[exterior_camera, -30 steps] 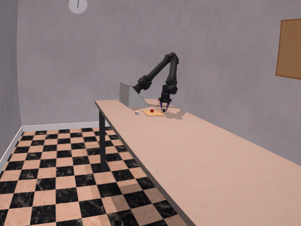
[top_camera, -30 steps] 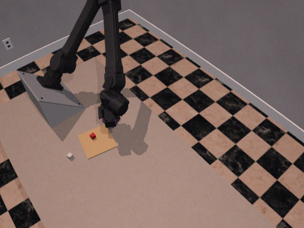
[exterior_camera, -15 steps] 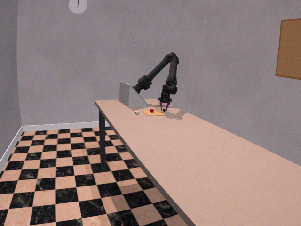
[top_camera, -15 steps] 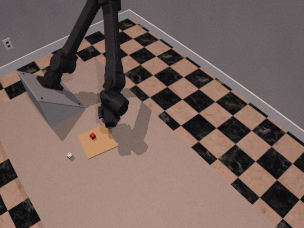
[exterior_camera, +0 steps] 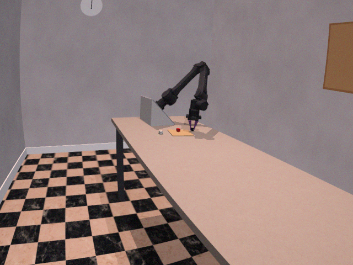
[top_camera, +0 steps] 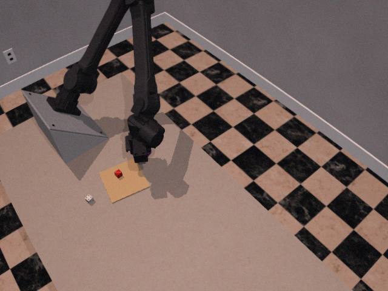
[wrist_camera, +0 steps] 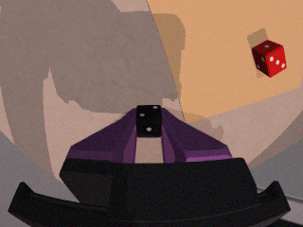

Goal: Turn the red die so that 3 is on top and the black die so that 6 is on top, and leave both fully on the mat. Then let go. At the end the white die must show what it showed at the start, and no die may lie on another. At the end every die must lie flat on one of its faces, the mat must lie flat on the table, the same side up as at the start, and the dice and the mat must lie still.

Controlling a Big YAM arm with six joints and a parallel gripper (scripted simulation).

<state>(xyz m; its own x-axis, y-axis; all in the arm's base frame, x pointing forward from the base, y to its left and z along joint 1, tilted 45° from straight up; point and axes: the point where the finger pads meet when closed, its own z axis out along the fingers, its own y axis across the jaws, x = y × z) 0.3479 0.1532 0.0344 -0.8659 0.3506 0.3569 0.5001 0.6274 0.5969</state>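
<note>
Right now my hand is right at the black die. Round my hand: orange mat (100 mm to the right, 30 mm ahead, 10 mm below); then white die (240 mm to the right, 30 mm ahead); then red die (110 mm to the right).
</note>
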